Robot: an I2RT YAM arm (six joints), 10 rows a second.
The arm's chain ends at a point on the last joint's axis. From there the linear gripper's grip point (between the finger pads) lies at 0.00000 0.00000 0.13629 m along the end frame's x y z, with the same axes.
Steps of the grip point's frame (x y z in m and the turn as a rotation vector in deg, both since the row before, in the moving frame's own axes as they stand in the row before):
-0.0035 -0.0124 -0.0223 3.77 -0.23 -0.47
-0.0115 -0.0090 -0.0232 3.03 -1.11 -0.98
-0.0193 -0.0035 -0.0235 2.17 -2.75 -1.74
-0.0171 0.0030 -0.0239 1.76 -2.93 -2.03
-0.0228 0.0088 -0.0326 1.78 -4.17 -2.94
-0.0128 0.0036 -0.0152 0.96 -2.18 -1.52
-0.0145 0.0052 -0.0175 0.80 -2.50 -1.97
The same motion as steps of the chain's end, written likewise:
-0.0029 -0.0034 -0.0220 3.77 -0.23 -0.47
-0.0088 -0.0018 -0.0230 3.03 -1.11 -0.98
-0.0127 0.0016 -0.0232 2.17 -2.75 -1.74
-0.0101 0.0071 -0.0237 1.76 -2.93 -2.03
-0.0128 0.0128 -0.0322 1.78 -4.17 -2.94
-0.0076 0.0058 -0.0151 0.96 -2.18 -1.52
-0.0085 0.0070 -0.0174 0.80 -2.50 -1.97

